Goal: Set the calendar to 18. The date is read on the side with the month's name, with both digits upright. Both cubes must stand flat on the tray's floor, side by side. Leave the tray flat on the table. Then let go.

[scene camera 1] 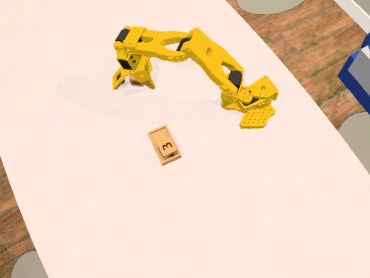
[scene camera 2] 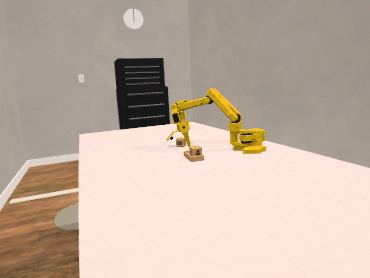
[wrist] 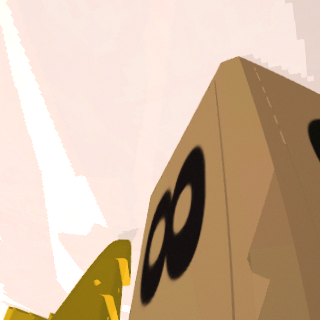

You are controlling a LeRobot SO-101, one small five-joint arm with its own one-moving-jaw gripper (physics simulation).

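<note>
The tan tray (scene camera 1: 157,135) (scene camera 2: 192,157) lies on the table. One cube (scene camera 1: 168,146) (scene camera 2: 196,150) stands in its lower end in scene camera 1, showing a 3 on top; scene camera 2 shows a 4 on its side. The month's name is not legible. The other cube (scene camera 1: 135,80) (scene camera 2: 180,142) (wrist: 200,225) is on the table beyond the tray, with an 8 on a side face. My gripper (scene camera 1: 133,86) (scene camera 2: 178,142) is open around this cube, jaws apart on either side. In the wrist view one notched jaw shows at the lower left, beside the 8 face.
The white table (scene camera 1: 150,220) (scene camera 2: 215,215) carries the arm's base (scene camera 1: 257,117) (scene camera 2: 254,149), right of the tray in both scene views. A black drawer cabinet (scene camera 2: 142,95) stands by the wall behind the table. A blue object (scene camera 1: 355,72) is past the table's right edge.
</note>
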